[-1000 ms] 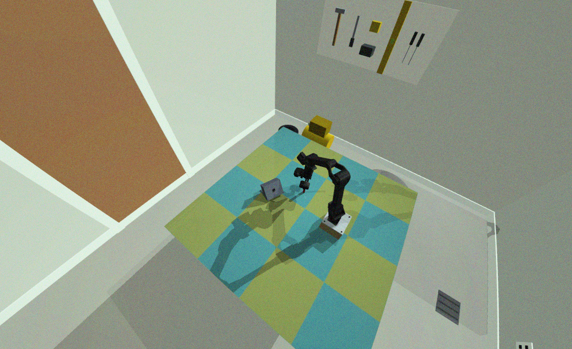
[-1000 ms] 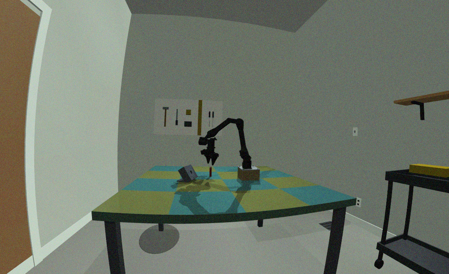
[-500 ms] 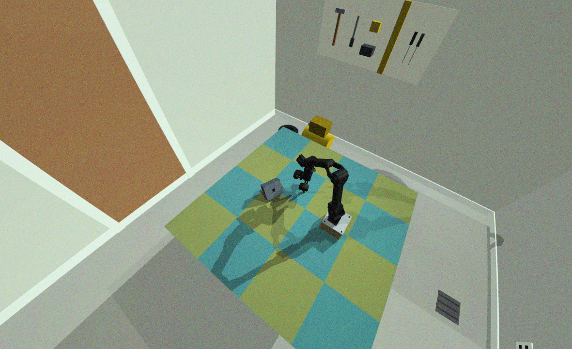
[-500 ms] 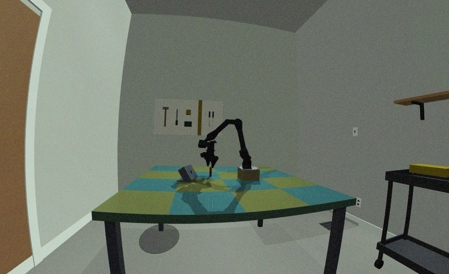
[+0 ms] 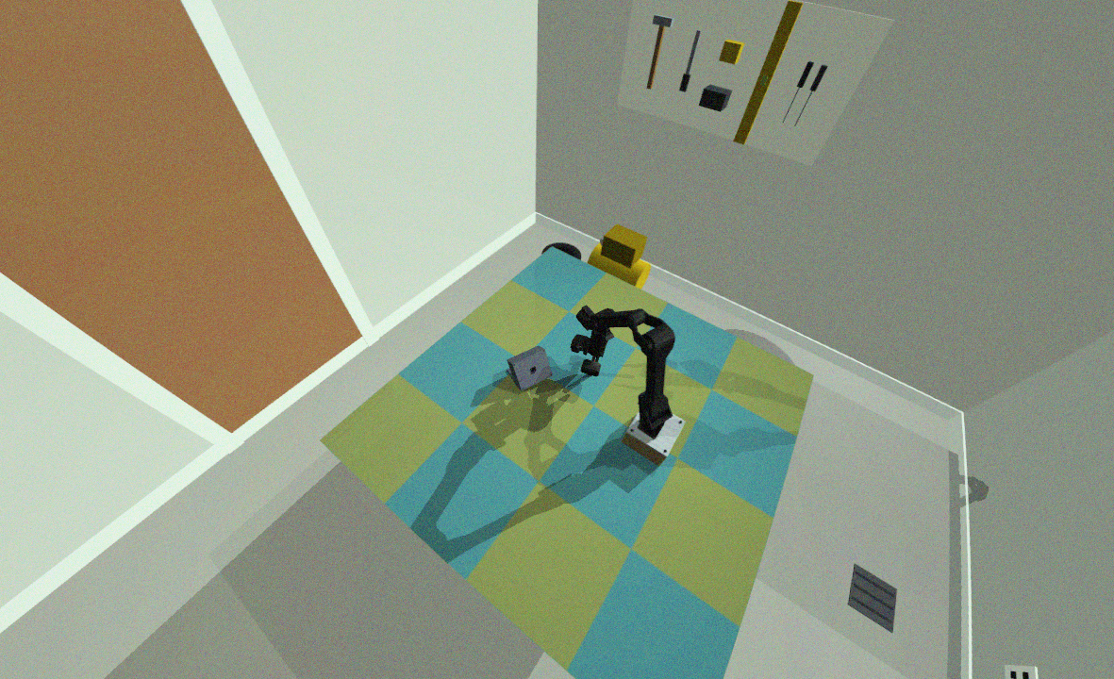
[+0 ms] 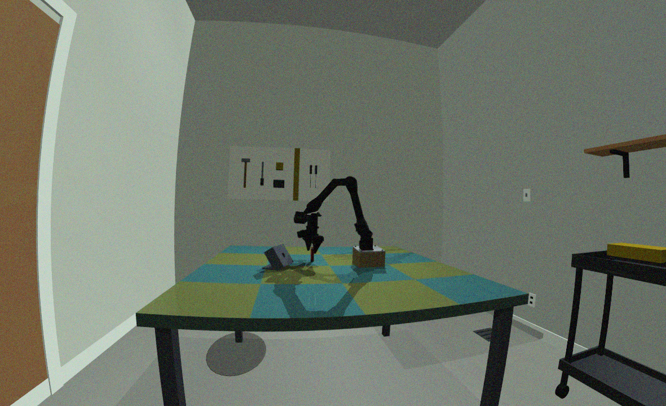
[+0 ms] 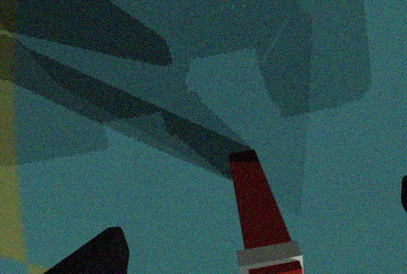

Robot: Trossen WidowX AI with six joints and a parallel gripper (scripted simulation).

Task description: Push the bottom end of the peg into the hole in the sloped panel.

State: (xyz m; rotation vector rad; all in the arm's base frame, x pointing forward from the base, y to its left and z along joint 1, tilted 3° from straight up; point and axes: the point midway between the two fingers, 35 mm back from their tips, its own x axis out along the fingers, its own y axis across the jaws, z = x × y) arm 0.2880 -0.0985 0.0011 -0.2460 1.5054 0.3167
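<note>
Right now my gripper tip is right at the red square-sided peg. Also, from my gripper tip: grey sloped panel (17 cm ahead, 15 cm to the left).
</note>
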